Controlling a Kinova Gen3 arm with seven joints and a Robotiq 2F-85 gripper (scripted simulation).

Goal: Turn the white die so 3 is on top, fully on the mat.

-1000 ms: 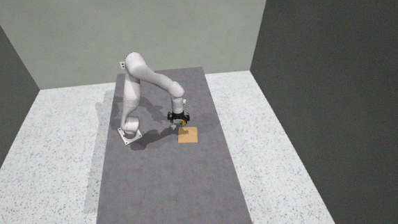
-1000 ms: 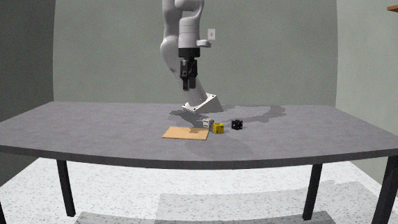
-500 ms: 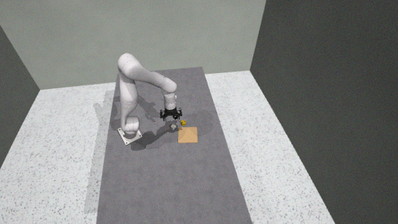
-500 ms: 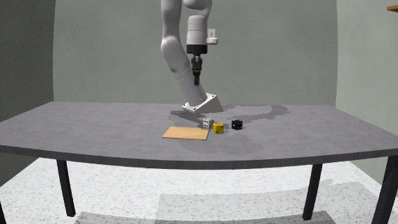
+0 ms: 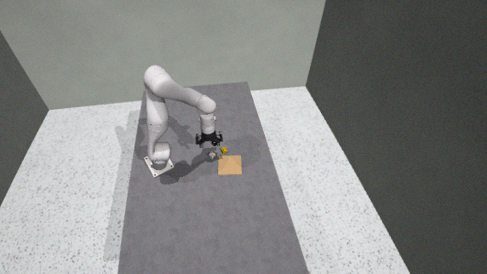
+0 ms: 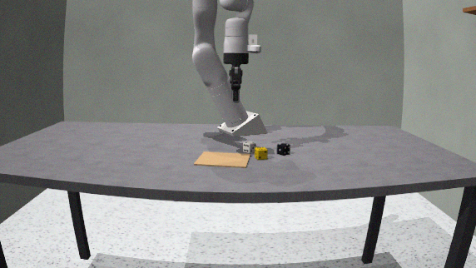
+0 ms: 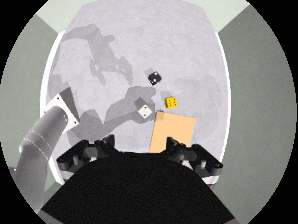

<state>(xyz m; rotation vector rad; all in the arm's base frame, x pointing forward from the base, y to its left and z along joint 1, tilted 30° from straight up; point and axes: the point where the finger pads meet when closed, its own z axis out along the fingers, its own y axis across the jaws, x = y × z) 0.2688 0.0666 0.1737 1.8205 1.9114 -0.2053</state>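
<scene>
Now: the white die 140 mm below my hand, 50 mm to the left of it and 10 mm ahead of it. Round my hand: tan mat (160 mm below, 110 mm ahead, 30 mm to the right); then yellow die (140 mm below, 90 mm ahead, 70 mm to the left); then black die (150 mm to the left, 140 mm below, 40 mm ahead).
</scene>
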